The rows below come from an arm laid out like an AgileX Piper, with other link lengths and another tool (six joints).
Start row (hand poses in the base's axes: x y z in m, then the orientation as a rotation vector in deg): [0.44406, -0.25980, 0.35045, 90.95, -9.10, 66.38]
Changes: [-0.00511, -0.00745, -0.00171, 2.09, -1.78, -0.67]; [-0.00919, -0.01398, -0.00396, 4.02, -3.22, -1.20]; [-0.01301, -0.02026, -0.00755, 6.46, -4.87, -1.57]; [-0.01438, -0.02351, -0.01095, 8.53, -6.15, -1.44]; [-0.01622, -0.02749, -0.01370, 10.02, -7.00, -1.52]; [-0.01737, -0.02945, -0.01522, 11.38, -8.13, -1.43]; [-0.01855, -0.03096, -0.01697, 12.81, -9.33, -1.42]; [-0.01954, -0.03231, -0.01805, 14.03, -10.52, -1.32]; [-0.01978, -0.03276, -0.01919, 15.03, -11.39, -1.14]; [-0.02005, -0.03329, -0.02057, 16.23, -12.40, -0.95]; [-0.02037, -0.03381, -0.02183, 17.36, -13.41, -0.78]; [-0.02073, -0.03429, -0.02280, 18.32, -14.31, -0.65]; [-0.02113, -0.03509, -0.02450, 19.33, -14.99, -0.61]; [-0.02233, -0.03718, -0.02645, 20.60, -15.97, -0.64]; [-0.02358, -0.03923, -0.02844, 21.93, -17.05, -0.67]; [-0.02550, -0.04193, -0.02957, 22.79, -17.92, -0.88]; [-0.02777, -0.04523, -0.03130, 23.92, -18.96, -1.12]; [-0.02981, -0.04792, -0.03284, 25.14, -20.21, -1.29]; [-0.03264, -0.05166, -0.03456, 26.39, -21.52, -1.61]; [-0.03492, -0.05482, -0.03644, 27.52, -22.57, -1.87]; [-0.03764, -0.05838, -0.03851, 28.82, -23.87, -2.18]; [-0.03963, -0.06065, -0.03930, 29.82, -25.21, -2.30]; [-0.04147, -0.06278, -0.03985, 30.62, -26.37, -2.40]
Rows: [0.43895, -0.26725, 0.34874, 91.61, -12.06, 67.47]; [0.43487, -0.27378, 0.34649, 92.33, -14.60, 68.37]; [0.43105, -0.28006, 0.34290, 93.39, -17.50, 69.58]; [0.42968, -0.28331, 0.33950, 94.44, -19.56, 70.85]; [0.42784, -0.28729, 0.33675, 95.19, -21.14, 71.56]; [0.42669, -0.28925, 0.33523, 95.68, -22.70, 72.62]; [0.42551, -0.29076, 0.33348, 96.16, -24.43, 73.68]; [0.42452, -0.29211, 0.33240, 96.48, -25.96, 74.78]; [0.42428, -0.29256, 0.33126, 96.83, -27.07, 75.68]; [0.42401, -0.29309, 0.32988, 97.24, -28.40, 76.70]; [0.42369, -0.29361, 0.32862, 97.59, -29.71, 77.70]; [0.42333, -0.29409, 0.32765, 97.84, -30.87, 78.58]; [0.42293, -0.29489, 0.32595, 98.25, -31.99, 79.20]; [0.42173, -0.29698, 0.32400, 98.65, -33.55, 80.01]; [0.42048, -0.29903, 0.32201, 99.01, -35.23, 80.89]; [0.41856, -0.30173, 0.32088, 99.07, -36.59, 81.43]; [0.41629, -0.30503, 0.31915, 99.22, -38.28, 82.09]; [0.41425, -0.30772, 0.31761, 99.30, -40.13, 82.96]; [0.41142, -0.31146, 0.31589, 99.30, -42.17, 83.75]; [0.40914, -0.31462, 0.31401, 99.39, -43.90, 84.37]; [0.40642, -0.31818, 0.31194, 99.40, -45.98, 85.14]; [0.40443, -0.32045, 0.31115, 99.18, -47.72, 86.09]; [0.40259, -0.32258, 0.31060, 98.93, -49.19, 86.91]
